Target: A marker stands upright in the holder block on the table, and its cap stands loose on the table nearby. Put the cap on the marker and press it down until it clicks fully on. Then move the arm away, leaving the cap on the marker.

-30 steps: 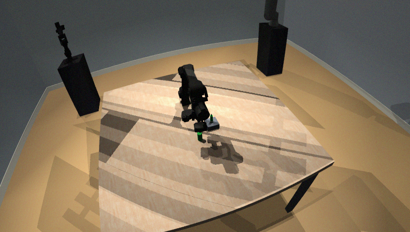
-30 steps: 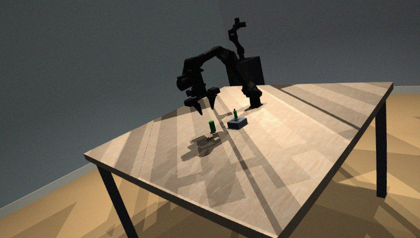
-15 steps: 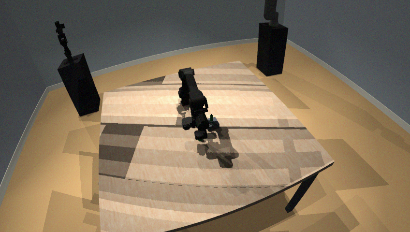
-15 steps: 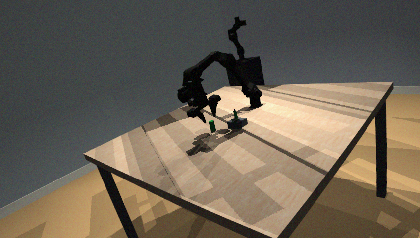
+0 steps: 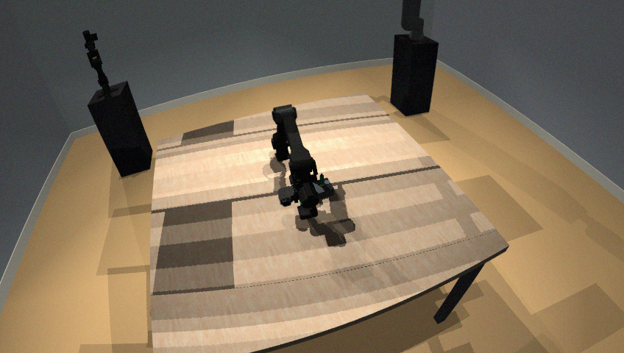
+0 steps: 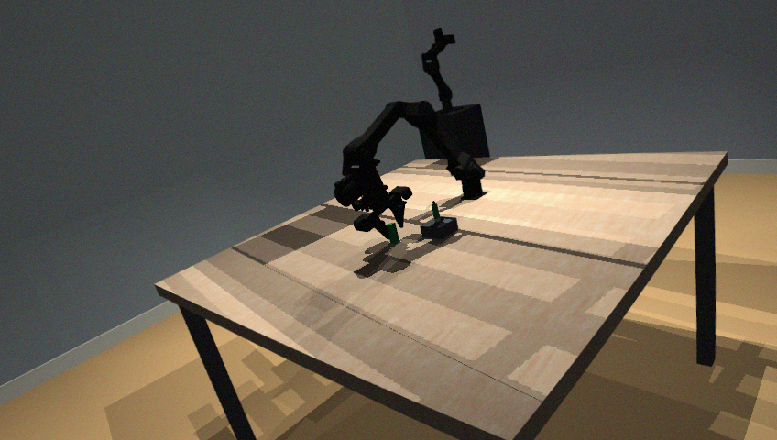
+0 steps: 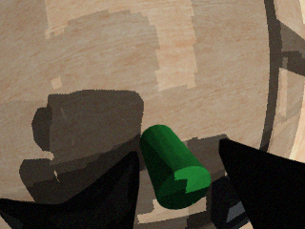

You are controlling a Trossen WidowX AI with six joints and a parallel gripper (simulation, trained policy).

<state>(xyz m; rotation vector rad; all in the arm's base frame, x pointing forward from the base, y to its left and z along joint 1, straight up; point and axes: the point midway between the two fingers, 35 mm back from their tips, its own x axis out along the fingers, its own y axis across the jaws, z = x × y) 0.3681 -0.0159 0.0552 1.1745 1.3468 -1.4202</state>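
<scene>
Now: the holder block 100 mm to the left of my gripper tip, 70 mm behind it and 10 mm below it. From my gripper tip the other things lie so: green cap 10 mm ahead.
</scene>
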